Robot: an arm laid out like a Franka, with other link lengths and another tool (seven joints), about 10 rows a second.
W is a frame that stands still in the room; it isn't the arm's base.
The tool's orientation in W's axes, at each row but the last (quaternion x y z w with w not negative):
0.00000, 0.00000, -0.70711, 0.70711
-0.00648, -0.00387, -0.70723, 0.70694
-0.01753, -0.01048, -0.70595, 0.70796
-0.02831, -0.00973, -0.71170, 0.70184
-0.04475, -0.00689, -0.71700, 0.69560
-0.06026, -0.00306, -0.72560, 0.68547
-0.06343, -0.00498, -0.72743, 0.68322
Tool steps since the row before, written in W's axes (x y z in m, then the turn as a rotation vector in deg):
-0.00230, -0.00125, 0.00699, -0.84, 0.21, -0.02
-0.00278, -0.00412, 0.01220, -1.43, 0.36, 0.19
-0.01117, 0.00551, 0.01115, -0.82, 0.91, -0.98
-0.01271, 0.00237, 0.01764, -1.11, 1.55, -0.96
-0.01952, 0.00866, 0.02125, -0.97, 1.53, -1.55
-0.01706, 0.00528, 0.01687, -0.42, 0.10, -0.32
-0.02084, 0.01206, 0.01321, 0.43, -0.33, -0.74
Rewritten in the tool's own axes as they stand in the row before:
0.00125, -0.00230, 0.00699, -0.21, -0.84, -0.02
0.00430, -0.00282, 0.01213, -0.36, -1.43, 0.19
-0.00510, -0.01127, 0.01125, -0.95, -0.81, -0.95
-0.00125, -0.01320, 0.01740, -1.58, -1.11, -0.90
-0.00651, -0.02087, 0.02072, -1.61, -0.94, -1.49
-0.00280, -0.01861, 0.01579, -0.11, -0.40, -0.34
-0.00945, -0.02258, 0.01245, 0.23, 0.51, -0.73

